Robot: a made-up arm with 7 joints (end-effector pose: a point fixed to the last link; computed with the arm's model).
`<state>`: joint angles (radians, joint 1 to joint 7).
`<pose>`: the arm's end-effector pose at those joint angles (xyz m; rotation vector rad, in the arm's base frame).
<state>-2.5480 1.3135 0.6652 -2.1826 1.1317 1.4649 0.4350</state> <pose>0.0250 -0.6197 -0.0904 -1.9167 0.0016 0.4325</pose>
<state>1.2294 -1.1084 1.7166 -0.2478 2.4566 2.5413 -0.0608</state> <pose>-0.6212 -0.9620 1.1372 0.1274 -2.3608 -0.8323</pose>
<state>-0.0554 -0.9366 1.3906 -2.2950 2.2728 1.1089 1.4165</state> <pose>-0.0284 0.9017 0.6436 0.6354 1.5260 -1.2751</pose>
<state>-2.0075 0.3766 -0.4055 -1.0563 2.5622 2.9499 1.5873</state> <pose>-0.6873 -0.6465 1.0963 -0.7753 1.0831 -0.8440</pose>
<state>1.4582 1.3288 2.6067 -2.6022 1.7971 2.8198 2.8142</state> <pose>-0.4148 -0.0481 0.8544 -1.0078 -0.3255 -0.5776</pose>
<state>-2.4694 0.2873 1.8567 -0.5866 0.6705 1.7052 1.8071</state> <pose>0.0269 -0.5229 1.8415 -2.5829 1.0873 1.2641</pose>
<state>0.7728 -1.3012 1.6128 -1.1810 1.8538 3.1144 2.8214</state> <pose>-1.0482 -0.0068 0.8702 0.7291 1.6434 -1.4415</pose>
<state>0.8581 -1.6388 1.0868 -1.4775 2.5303 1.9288 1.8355</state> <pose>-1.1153 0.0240 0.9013 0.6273 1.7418 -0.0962</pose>
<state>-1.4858 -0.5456 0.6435 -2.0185 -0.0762 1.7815 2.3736</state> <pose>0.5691 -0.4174 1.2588 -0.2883 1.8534 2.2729</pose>
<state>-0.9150 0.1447 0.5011 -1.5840 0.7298 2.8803 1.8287</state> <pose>0.7432 -0.5388 1.2196 -1.8959 1.2146 1.4953</pose>
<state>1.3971 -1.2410 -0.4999 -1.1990 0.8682 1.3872 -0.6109</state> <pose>0.2465 -0.7117 1.5066 1.7360 -0.1462 2.3840</pose>
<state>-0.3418 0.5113 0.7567 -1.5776 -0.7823 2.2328 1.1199</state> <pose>1.1233 0.3569 0.9402 0.9657 -0.2853 -0.4211</pose>
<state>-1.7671 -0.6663 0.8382 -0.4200 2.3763 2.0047 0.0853</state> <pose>0.3519 0.6051 1.7334 1.8717 -0.3292 1.2116</pose>
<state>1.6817 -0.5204 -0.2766 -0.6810 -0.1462 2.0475 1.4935</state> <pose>0.1722 -0.3032 1.9088 2.7805 0.1546 0.0414</pose>
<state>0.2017 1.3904 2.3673 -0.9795 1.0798 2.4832 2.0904</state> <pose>0.9294 0.8120 1.0536 0.2394 -2.3612 1.4597</pose>
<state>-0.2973 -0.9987 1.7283 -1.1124 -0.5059 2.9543 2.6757</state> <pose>-0.8557 0.8655 1.0728 2.4625 0.3286 0.5452</pose>
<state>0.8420 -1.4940 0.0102 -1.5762 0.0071 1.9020 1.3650</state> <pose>-0.4531 -0.5146 1.5269 2.5736 -0.5289 0.1765</pose>
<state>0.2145 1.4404 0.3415 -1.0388 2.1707 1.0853 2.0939</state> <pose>1.0941 0.6404 0.0234 0.0665 -2.1107 1.7768</pose>
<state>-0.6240 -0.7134 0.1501 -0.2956 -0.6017 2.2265 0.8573</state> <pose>-0.6896 0.6032 1.6228 0.3479 -2.5885 0.4901</pose>
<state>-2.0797 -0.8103 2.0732 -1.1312 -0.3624 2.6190 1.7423</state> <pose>1.0140 0.7082 1.1199 1.1943 -1.2677 -0.2883</pose>
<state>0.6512 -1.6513 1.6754 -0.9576 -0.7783 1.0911 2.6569</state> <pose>-1.3448 -0.1186 0.4725 2.8679 -0.9130 0.5298</pose>
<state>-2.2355 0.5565 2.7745 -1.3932 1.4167 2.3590 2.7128</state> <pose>0.4843 -0.0866 1.5948 -1.2651 -1.4514 1.8778</pose>
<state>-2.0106 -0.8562 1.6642 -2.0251 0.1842 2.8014 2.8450</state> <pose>0.9782 -0.0076 0.8875 -1.2423 2.1422 1.6860</pose>
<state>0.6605 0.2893 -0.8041 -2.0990 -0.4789 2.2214 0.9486</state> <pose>1.0028 -0.0191 0.7002 0.4398 -0.2096 -0.9205</pose>
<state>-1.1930 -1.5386 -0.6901 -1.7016 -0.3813 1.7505 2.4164</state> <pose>-0.8402 0.3885 1.2543 -0.7010 1.6045 0.4426</pose>
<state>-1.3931 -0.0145 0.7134 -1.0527 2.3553 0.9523 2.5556</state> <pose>0.6391 -0.2911 1.6540 1.7636 1.5311 -1.8703</pose>
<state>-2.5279 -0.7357 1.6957 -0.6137 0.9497 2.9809 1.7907</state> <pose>0.7767 0.1827 1.5619 2.5279 -1.7439 -0.2392</pose>
